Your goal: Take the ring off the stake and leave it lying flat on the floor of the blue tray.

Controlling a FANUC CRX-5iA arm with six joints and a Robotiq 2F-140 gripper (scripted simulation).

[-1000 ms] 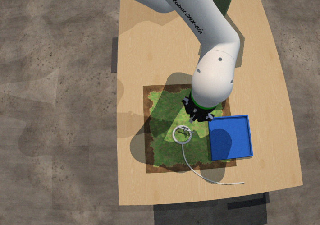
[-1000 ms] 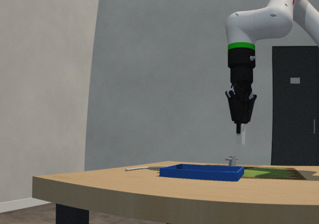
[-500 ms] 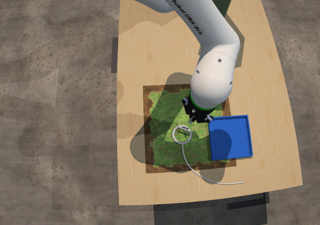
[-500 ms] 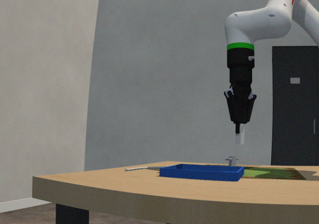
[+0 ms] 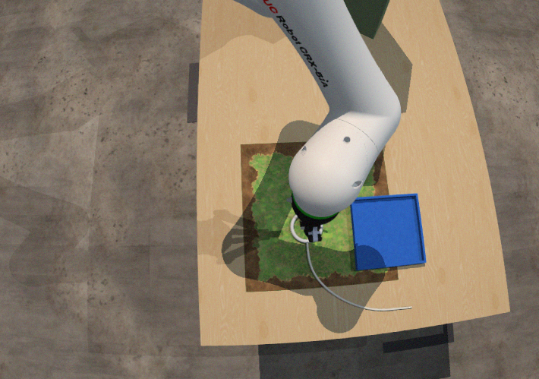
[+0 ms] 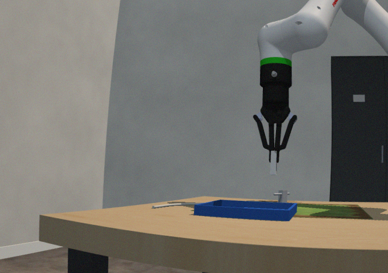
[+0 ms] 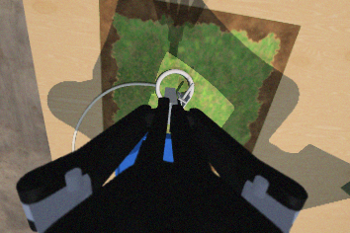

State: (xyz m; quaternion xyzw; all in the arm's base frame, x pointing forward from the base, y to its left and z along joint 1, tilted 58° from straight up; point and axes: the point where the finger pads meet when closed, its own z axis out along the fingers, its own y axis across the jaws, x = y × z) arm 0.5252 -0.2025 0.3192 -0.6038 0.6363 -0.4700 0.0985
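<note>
The ring is 1 cm behind my hand, 2 cm to the left of it and 12 cm below it. From my hand the other things lie so: grey stake (2 cm behind, 4 cm to the left, 10 cm below); then green mat (3 cm behind, 6 cm to the left, 13 cm below); then blue tray (11 cm ahead, 20 cm to the left, 11 cm below).
</note>
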